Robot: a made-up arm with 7 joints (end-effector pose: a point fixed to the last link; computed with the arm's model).
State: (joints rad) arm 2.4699 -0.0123 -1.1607 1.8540 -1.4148 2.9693 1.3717
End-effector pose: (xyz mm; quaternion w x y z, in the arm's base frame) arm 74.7 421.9 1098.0 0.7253 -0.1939 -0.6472 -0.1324
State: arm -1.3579 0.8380 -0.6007 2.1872 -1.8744 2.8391 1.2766
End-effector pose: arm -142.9 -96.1 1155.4 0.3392 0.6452 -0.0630 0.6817
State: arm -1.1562 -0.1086 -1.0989 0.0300 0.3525 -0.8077 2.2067
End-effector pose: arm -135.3 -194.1 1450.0 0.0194 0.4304 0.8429 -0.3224
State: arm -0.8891 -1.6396 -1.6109 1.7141 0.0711 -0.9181 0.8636
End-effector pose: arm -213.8 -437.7 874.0 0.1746 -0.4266 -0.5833 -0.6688
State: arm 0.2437 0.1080 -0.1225 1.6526 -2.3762 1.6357 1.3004
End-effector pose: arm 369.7 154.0 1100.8 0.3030 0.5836 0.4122 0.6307
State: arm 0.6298 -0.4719 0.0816 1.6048 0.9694 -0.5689 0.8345
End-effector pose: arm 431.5 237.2 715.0 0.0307 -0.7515 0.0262 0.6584
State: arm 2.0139 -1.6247 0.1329 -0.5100 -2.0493 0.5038 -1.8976
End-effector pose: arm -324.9 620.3 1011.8 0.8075 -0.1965 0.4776 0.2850
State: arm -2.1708 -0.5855 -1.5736 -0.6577 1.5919 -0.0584 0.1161
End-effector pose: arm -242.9 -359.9 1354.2 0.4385 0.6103 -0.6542 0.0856
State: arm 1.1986 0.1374 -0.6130 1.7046 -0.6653 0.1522 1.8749
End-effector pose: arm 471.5 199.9 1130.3 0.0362 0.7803 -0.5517 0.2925
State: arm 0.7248 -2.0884 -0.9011 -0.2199 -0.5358 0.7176 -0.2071
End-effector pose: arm 503.1 479.2 602.4 0.4579 0.4780 0.6827 0.3096
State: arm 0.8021 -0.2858 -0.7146 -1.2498 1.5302 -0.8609 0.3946
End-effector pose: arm -70.5 154.1 1362.6 0.0279 0.5524 0.6598 0.5087
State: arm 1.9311 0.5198 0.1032 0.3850 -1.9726 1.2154 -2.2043
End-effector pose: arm -47.7 -218.6 1407.3 0.8579 0.1396 0.1314 0.4767
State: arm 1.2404 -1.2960 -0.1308 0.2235 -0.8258 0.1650 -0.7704
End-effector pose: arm 385.6 679.4 980.4 0.4252 0.4627 0.7532 0.1945
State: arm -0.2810 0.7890 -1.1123 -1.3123 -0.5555 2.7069 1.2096
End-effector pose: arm -217.2 214.7 867.6 0.5702 -0.3867 0.7195 0.0875
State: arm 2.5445 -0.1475 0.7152 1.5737 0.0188 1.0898 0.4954
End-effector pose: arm -419.7 206.2 1066.5 0.4312 -0.1952 -0.8606 0.1881
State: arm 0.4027 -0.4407 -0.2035 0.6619 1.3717 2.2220 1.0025
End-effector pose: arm 537.9 31.6 1052.8 0.7715 -0.0005 0.4896 -0.4064
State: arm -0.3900 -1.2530 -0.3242 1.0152 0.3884 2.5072 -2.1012
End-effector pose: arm 359.0 -410.2 757.7 0.7933 0.4628 0.3763 0.1220
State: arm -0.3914 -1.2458 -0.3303 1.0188 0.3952 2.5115 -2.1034
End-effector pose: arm 356.2 -411.1 760.6 0.7967 0.4613 0.3718 0.1187
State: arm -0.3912 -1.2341 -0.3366 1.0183 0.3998 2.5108 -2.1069
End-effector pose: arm 355.4 -411.8 766.6 0.8008 0.4581 0.3677 0.1168
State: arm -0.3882 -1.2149 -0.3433 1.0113 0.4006 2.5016 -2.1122
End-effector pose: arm 357.9 -412.4 778.1 0.8059 0.4519 0.3640 0.1173
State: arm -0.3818 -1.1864 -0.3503 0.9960 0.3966 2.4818 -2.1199
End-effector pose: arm 364.0 -412.2 796.6 0.8122 0.4421 0.3610 0.1207
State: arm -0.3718 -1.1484 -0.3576 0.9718 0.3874 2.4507 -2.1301
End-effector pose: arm 373.4 -410.9 822.7 0.8197 0.4282 0.3587 0.1268
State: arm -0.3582 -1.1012 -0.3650 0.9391 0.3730 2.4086 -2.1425
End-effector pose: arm 384.8 -407.4 856.8 0.8282 0.4103 0.3570 0.1352
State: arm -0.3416 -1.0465 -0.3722 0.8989 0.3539 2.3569 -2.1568
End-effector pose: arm 396.3 -401.1 898.0 0.8375 0.3888 0.3557 0.1447
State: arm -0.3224 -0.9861 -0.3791 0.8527 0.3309 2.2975 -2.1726
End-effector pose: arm 406.1 -391.1 945.0 0.8473 0.3642 0.3544 0.1542
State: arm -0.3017 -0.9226 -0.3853 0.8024 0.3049 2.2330 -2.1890
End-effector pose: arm 412.2 -377.6 995.7 0.8574 0.3377 0.3528 0.1626
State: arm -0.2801 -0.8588 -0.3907 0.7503 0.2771 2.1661 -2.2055
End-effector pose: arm 413.5 -360.8 1047.4 0.8672 0.3106 0.3506 0.1691
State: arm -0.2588 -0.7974 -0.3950 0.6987 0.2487 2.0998 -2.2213
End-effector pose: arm 409.7 -342.0 1097.2 0.8765 0.2844 0.3478 0.1732
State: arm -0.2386 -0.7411 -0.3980 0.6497 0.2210 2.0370 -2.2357
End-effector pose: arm 401.7 -322.4 1142.5 0.8848 0.2604 0.3443 0.1753
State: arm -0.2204 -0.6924 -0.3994 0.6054 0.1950 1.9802 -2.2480
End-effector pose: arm 391.2 -303.7 1181.3 0.8919 0.2398 0.3408 0.1758
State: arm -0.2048 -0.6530 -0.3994 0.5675 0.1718 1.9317 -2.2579
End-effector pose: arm 380.3 -287.1 1212.4 0.8974 0.2232 0.3378 0.1752
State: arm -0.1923 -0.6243 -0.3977 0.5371 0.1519 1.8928 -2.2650
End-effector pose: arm 371.1 -273.6 1235.4 0.9012 0.2108 0.3360 0.1745
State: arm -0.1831 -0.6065 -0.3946 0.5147 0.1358 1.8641 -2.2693
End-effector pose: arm 365.0 -263.6 1250.7 0.9033 0.2025 0.3359 0.1740
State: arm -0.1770 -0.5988 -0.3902 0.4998 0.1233 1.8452 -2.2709
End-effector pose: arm 362.7 -257.1 1259.1 0.9037 0.1977 0.3375 0.1742
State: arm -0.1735 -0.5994 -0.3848 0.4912 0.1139 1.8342 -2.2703
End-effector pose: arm 364.0 -253.4 1262.1 0.9027 0.1959 0.3407 0.1751
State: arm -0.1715 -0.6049 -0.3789 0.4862 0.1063 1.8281 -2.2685
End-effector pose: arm 367.4 -251.3 1261.9 0.9010 0.1955 0.3449 0.1764
